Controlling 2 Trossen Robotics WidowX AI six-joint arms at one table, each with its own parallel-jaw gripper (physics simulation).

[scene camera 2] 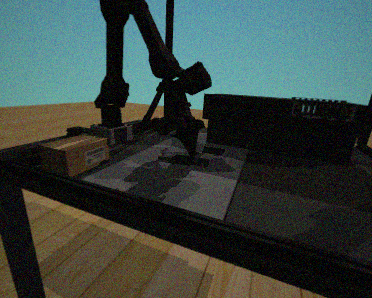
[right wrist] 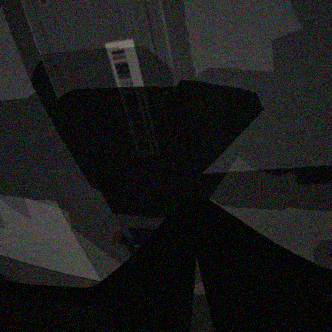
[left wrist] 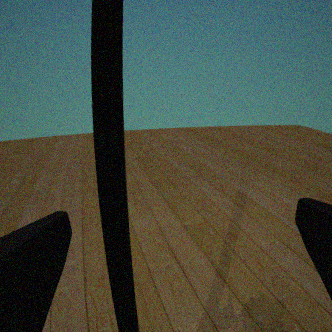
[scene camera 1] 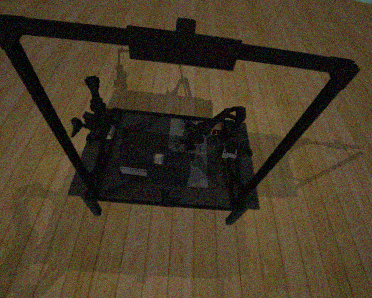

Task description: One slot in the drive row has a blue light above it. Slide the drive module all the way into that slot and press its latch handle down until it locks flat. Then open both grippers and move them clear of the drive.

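Frame: origin at the left arm's base, x left, y back, z up, level; millimetres.
Seen in the pictures: left gripper, fingertip midpoint: (left wrist: 185, 218) (scene camera 1: 79, 140); right gripper, fingertip midpoint: (scene camera 2: 193, 156) (right wrist: 192, 208) (scene camera 1: 186, 142); right arm's base at its link origin: (scene camera 2: 111, 125) (scene camera 1: 230, 149).
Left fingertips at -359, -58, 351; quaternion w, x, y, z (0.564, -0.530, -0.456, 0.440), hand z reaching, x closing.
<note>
Offsets run from my left fingertips to a thing's top centre, as dx, dy, dz. "spot": to the spot under its first point. Level surfaces: height alone.
The views are dark and grainy. The drive module {+421, -545, -411} (right wrist: 90, 30) shows in the right wrist view as a long grey body with a barcode label, below my right gripper (scene camera 2: 192, 157) (right wrist: 192, 208). That gripper is low over the light mat {dz -420} (scene camera 2: 210, 192), its fingers together and empty. They hide the module's near end, and its latch handle cannot be made out. My left gripper (scene camera 1: 74, 127) (left wrist: 185, 218) is open and empty, off the table's left side, facing away. The chassis {+110, -352, -247} (scene camera 2: 280, 130) is a big dark box with a slotted strip on top. No blue light shows.
A cardboard box {+584, -743, -363} (scene camera 2: 75, 155) stands near the table edge in scene camera 2, at the mat's left. A black gantry frame (scene camera 1: 295, 120) spans the table, and one post (left wrist: 110, 150) crosses the left wrist view. An orange spot {spot: +429, -486, -416} (right wrist: 117, 236) lies beside the right fingers.
</note>
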